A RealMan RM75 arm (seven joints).
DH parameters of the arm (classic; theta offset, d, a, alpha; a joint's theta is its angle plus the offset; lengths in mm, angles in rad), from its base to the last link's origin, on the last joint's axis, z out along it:
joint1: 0 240.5 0 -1.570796
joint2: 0 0 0 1.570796
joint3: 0 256 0 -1.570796
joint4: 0 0 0 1.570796
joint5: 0 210 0 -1.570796
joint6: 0 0 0 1.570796
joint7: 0 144 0 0
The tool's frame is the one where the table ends.
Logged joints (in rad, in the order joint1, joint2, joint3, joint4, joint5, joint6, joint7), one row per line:
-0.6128, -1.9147, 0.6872, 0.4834, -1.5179, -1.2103, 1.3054
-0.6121, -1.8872, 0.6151, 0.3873, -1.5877, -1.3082, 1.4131
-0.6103, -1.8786, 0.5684, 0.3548, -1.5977, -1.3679, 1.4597
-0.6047, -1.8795, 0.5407, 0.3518, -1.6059, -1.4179, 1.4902
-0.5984, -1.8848, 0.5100, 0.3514, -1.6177, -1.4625, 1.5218
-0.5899, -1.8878, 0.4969, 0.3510, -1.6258, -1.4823, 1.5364
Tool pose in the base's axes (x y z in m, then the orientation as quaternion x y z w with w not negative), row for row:
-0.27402, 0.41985, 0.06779, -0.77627, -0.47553, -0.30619, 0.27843
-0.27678, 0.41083, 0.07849, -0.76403, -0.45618, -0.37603, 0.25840
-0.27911, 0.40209, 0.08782, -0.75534, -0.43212, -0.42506, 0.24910
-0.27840, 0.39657, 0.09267, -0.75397, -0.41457, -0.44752, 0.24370
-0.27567, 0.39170, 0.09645, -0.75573, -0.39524, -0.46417, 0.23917
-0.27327, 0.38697, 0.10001, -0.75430, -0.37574, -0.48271, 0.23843
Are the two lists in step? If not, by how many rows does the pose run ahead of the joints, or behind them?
The pose runs 1 row behind the joints: the pose in row i belongs to the joints in row i - 1.
